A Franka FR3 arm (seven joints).
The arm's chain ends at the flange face. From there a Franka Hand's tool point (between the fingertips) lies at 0.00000 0.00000 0.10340 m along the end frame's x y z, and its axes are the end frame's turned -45 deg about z.
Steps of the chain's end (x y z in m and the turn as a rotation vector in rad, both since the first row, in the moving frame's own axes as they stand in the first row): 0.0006 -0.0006 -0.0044 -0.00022 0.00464 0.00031; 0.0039 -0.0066 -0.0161 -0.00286 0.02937 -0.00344; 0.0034 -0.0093 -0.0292 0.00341 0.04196 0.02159; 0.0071 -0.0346 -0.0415 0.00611 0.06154 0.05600; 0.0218 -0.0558 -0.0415 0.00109 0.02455 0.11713; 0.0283 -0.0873 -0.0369 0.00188 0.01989 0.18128; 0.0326 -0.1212 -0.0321 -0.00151 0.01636 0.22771; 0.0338 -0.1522 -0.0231 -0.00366 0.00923 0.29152; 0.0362 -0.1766 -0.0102 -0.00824 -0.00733 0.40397; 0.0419 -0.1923 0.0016 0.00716 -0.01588 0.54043
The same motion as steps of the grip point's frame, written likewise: 0.0012 0.0004 -0.0044 -0.00344 0.00313 0.00031; 0.0094 0.0004 -0.0161 -0.02279 0.01875 -0.00344; 0.0123 -0.0013 -0.0293 -0.02726 0.03208 0.02159; 0.0343 -0.0153 -0.0417 -0.03919 0.04784 0.05600; 0.0566 -0.0222 -0.0415 -0.01659 0.01813 0.11713; 0.0832 -0.0403 -0.0369 -0.01273 0.01539 0.18128; 0.1097 -0.0612 -0.0321 -0.01264 0.01050 0.22771; 0.1318 -0.0827 -0.0231 -0.00911 0.00394 0.29152; 0.1494 -0.0994 -0.0102 -0.00064 -0.01101 0.40397; 0.1654 -0.1081 0.0016 0.01629 -0.00617 0.54043
